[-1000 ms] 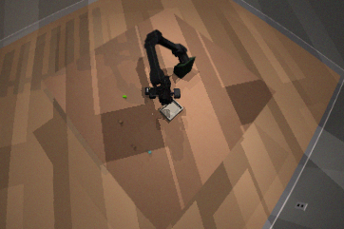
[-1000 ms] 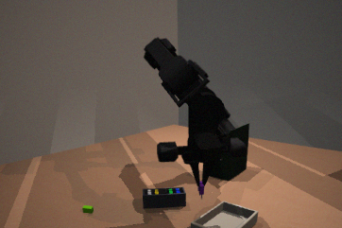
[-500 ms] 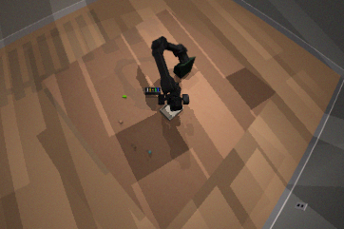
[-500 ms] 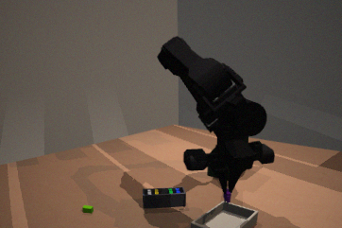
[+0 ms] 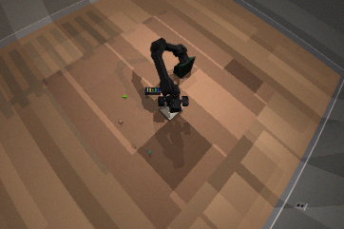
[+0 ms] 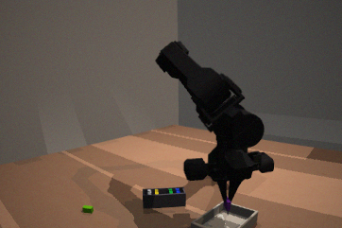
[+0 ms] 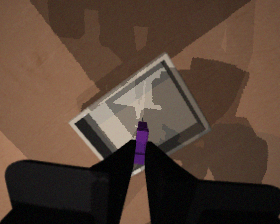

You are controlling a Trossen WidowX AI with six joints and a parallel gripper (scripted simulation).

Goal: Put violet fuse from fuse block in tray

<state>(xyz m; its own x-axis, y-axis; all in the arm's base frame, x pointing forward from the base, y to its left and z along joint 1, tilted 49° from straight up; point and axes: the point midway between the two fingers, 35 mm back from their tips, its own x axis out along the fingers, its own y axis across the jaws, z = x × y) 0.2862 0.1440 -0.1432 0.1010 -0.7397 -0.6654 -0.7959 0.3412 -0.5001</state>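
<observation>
Now: gripper tip 10 mm above the violet fuse. From my gripper tip the other things lie so: grey tray (70 mm below).
</observation>
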